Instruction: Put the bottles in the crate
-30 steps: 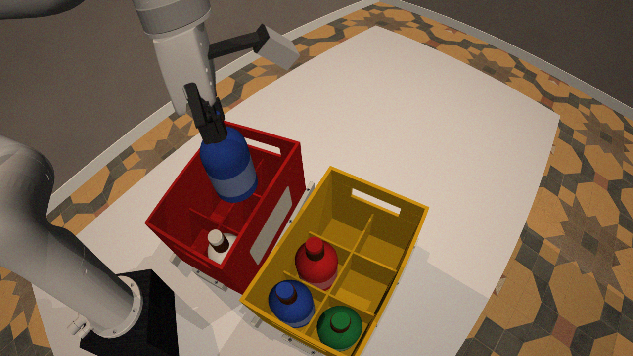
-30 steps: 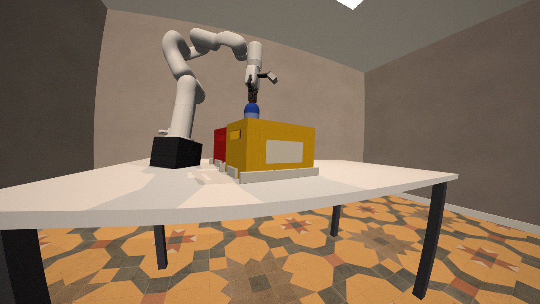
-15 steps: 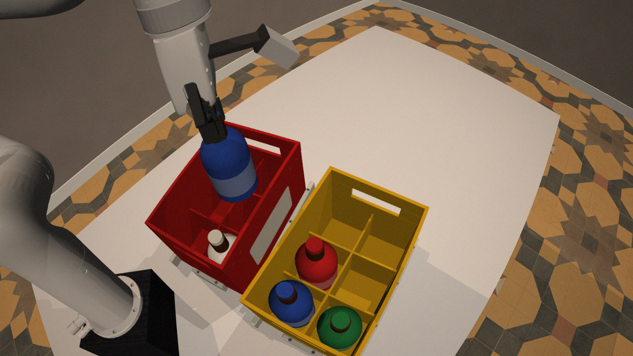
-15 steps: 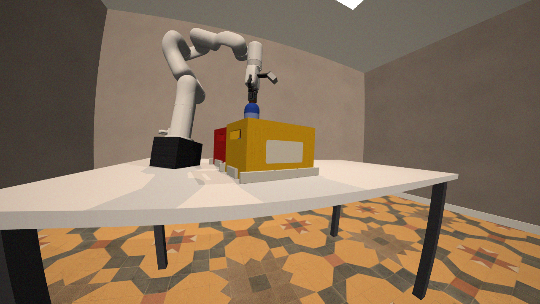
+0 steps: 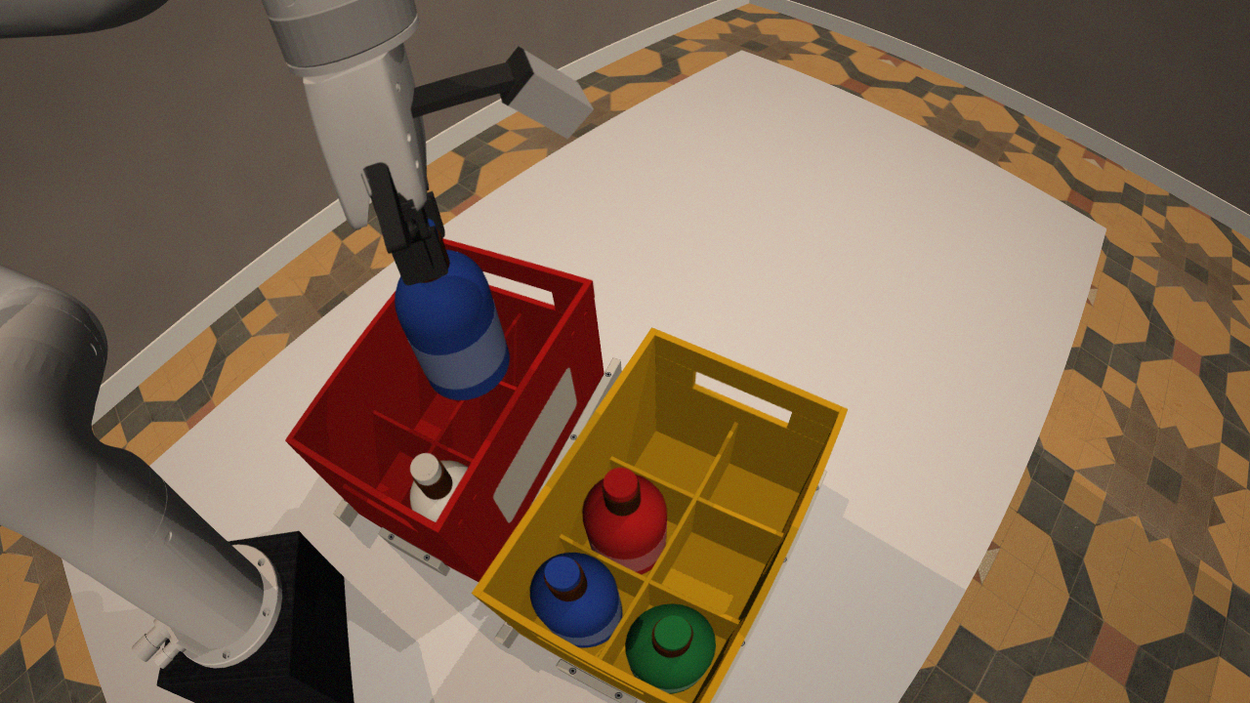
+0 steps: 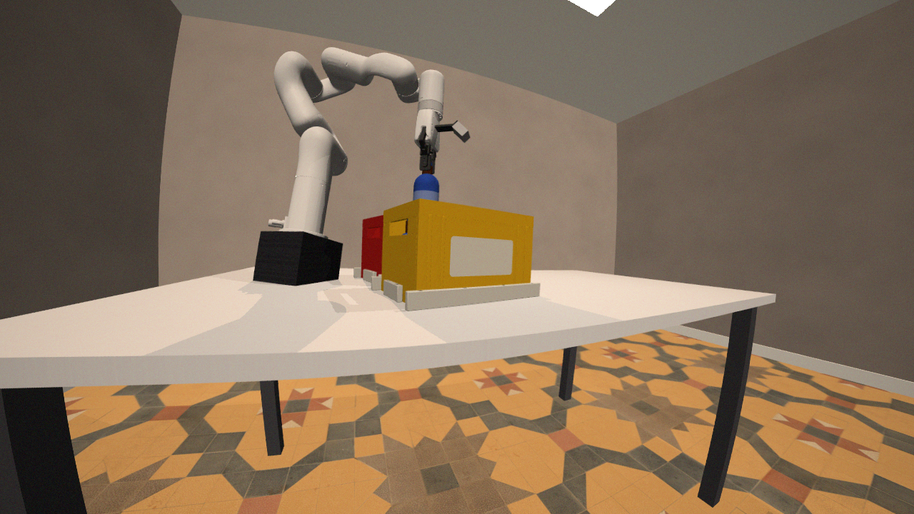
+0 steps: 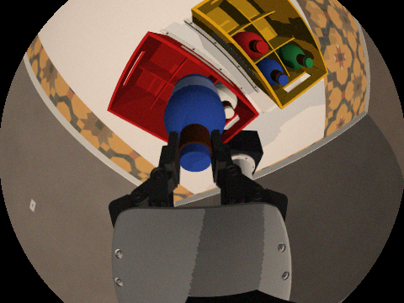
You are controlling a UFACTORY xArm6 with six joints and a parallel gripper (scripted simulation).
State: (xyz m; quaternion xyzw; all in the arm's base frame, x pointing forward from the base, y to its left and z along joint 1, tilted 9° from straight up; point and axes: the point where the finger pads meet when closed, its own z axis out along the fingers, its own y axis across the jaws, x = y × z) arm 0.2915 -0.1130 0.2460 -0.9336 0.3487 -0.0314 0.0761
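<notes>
My hand is 250 mm above the red crate, 40 mm to the right of it and 10 mm past it. Also, from my hand: yellow crate 250 mm below, 200 mm to the right, 10 mm behind; then white bottle 250 mm below, 90 mm behind, 20 mm to the right; then red bottle 250 mm below, 160 mm to the right, 10 mm behind.
</notes>
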